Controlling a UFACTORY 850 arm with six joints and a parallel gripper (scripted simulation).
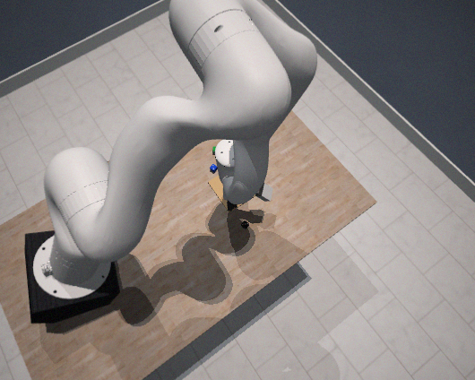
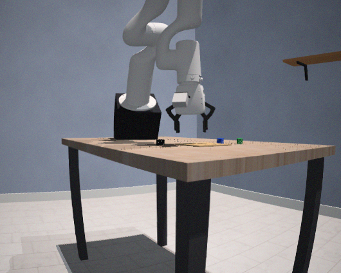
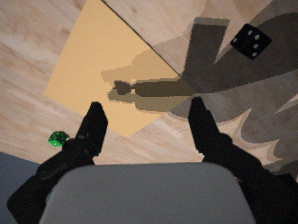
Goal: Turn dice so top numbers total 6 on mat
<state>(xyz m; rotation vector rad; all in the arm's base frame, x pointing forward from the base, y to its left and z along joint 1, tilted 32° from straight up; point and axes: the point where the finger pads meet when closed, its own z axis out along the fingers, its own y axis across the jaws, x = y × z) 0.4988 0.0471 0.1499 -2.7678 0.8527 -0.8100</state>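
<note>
Now: the tan mat 2 cm ahead of my hand, 4 cm to the left of it and 5 cm below it. Also, from my hand: blue die (2 cm behind, 13 cm to the left, 4 cm below); then black die (1 cm behind, 11 cm to the right, 4 cm below); then green die (2 cm ahead, 20 cm to the left, 4 cm below).
</note>
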